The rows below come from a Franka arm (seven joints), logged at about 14 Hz.
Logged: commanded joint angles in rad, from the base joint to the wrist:
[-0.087, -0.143, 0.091, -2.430, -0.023, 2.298, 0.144]
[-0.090, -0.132, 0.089, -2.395, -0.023, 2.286, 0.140]
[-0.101, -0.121, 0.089, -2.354, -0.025, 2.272, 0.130]
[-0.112, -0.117, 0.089, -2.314, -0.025, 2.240, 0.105]
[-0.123, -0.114, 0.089, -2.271, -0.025, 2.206, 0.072]
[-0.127, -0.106, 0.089, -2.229, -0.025, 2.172, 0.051]
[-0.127, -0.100, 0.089, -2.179, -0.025, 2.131, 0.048]
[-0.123, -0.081, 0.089, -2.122, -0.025, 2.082, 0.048]
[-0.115, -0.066, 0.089, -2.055, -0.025, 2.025, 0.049]
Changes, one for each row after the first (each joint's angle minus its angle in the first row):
[-0.003, 0.011, -0.002, 0.035, 0.000, -0.012, -0.004]
[-0.014, 0.022, -0.002, 0.076, -0.002, -0.026, -0.014]
[-0.025, 0.026, -0.002, 0.116, -0.002, -0.058, -0.039]
[-0.036, 0.029, -0.002, 0.159, -0.002, -0.092, -0.072]
[-0.040, 0.037, -0.002, 0.201, -0.002, -0.126, -0.093]
[-0.040, 0.043, -0.002, 0.251, -0.002, -0.167, -0.096]
[-0.036, 0.062, -0.002, 0.308, -0.002, -0.216, -0.096]
[-0.028, 0.077, -0.002, 0.375, -0.002, -0.273, -0.095]

